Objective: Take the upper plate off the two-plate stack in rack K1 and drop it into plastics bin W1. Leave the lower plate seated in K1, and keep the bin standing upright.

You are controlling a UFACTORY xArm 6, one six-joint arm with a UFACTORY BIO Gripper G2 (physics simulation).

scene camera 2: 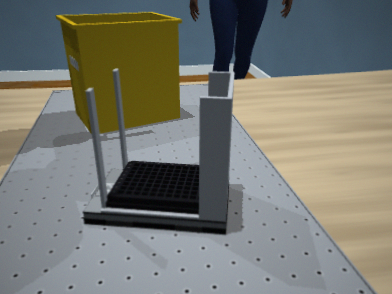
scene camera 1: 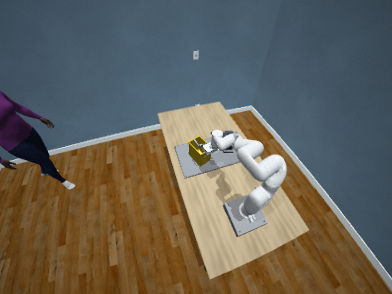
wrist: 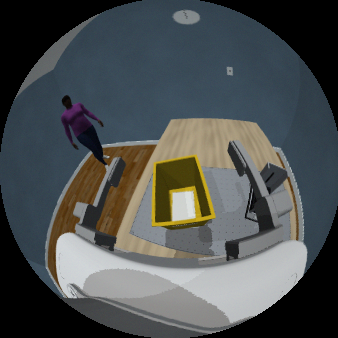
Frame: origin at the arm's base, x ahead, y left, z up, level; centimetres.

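Seen in the pictures: end effector, tool point: (scene camera 1: pixel 204 137) (wrist: pixel 170 164).
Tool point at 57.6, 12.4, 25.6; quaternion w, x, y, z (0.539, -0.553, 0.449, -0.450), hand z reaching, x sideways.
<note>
Offsets run from my tool point to a thing's middle, as dx, dy, dz. "pt": to the spot under its first point. Level surfaces: height alone.
The yellow bin W1 {+3.8, +1.5, -21.1} (scene camera 1: pixel 201 154) (scene camera 2: pixel 132 75) (wrist: pixel 183 223) stands upright. In the wrist view a white plate {+3.2, +1.8, -29.1} (wrist: pixel 183 205) lies at the bottom inside it; its hole pattern cannot be made out. My gripper (wrist: pixel 176 165) is open and empty, its two fingers spread wide to either side of the bin in the wrist view. Rack K1 {+6.6, -29.5, -22.4} (scene camera 2: pixel 216 155) (wrist: pixel 272 175) stands apart from the bin, at the right of the wrist view. A black plate {+7.6, -29.7, -27.4} (scene camera 2: pixel 155 180) lies flat and seated in the rack. In scene camera 1 my arm hides much of the rack.
A grey perforated board {dz -30.0} (scene camera 1: pixel 189 167) (scene camera 2: pixel 260 260) (wrist: pixel 145 227) lies under bin and rack on the wooden table {dz -31.4} (scene camera 1: pixel 220 260). Two thin posts {pt +0.0, -31.7, -21.0} (scene camera 2: pixel 97 150) and a tall grey guide rise from the rack. A person (scene camera 1: pixel 15 120) (wrist: pixel 77 120) stands beyond the table.
</note>
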